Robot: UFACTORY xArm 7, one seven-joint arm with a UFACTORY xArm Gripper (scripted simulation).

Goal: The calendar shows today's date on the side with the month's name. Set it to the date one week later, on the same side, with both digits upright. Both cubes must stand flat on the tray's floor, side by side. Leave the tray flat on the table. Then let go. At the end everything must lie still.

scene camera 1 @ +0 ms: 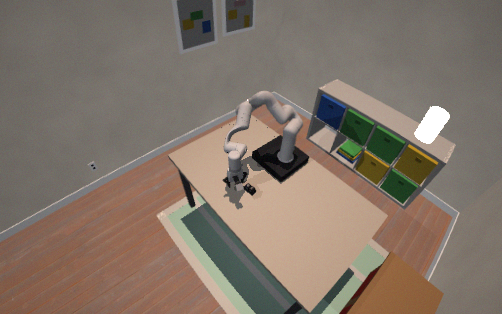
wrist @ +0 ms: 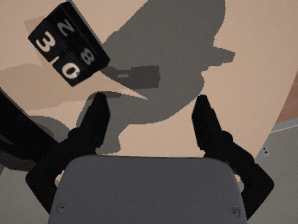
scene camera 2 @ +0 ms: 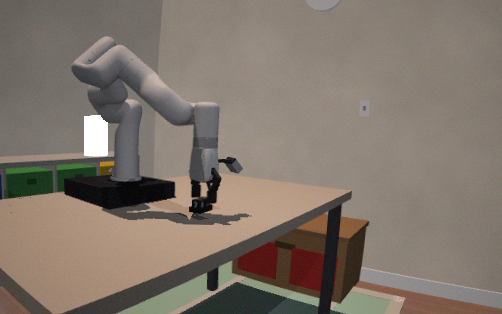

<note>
The pictures show: my gripper and a dark cube.
My gripper is seen too in the wrist view.
</note>
